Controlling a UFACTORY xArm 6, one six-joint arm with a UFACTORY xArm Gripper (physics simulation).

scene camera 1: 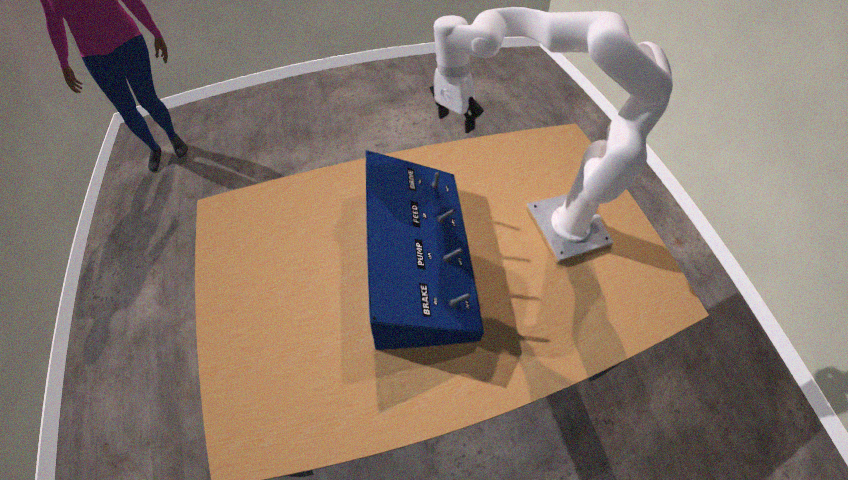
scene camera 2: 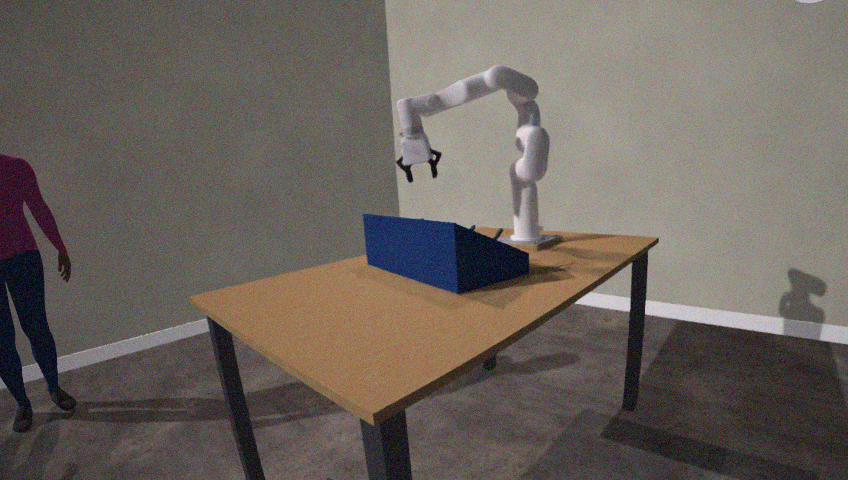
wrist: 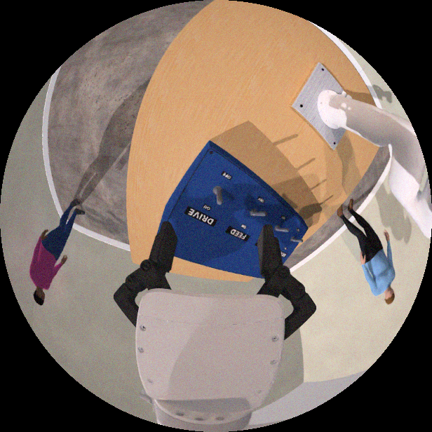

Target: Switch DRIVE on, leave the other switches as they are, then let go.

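Where they show: gripper, fingertip midpoint: [scene camera 1: 456, 123] [scene camera 2: 422, 179]; arm's base, origin of the base link: [scene camera 1: 570, 224] [scene camera 2: 526, 238].
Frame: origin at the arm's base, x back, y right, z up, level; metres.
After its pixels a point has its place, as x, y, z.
Observation:
A blue sloped switch box [scene camera 1: 392, 267] @(-0.561, -0.089, 0.130) [scene camera 2: 410, 249] @(-0.604, -0.015, 0.066) [wrist: 195, 245] stands on the table. Its DRIVE lever [scene camera 1: 435, 180] @(-0.384, 0.170, 0.095) [wrist: 218, 195] is at the far end in scene camera 1 and tilts toward its ON mark, beside the DRIVE label. The FEED lever [scene camera 1: 445, 215] @(-0.392, 0.051, 0.090) [wrist: 258, 213], PUMP lever [scene camera 1: 452, 255] @(-0.411, -0.068, 0.090) [wrist: 282, 228] and BRAKE lever [scene camera 1: 459, 299] @(-0.431, -0.185, 0.092) [wrist: 297, 239] lean toward their OFF marks. My gripper [scene camera 1: 456, 120] @(-0.323, 0.219, 0.250) [scene camera 2: 422, 177] @(-0.323, 0.219, 0.250) [wrist: 216, 231] is open and empty, high above the DRIVE end of the box, touching no lever.
The wooden table [scene camera 1: 273, 297] @(-0.877, -0.021, -0.021) [scene camera 2: 333, 333] @(-0.973, -0.195, -0.021) [wrist: 200, 90] carries the box and the arm's grey base plate [scene camera 1: 580, 246] @(-0.007, -0.081, 0.001) [wrist: 310, 104]. A person in a magenta top [scene camera 1: 104, 26] [scene camera 2: 20, 208] [wrist: 46, 265] stands off the table. A person in light blue [wrist: 378, 270] shows in the wrist view.

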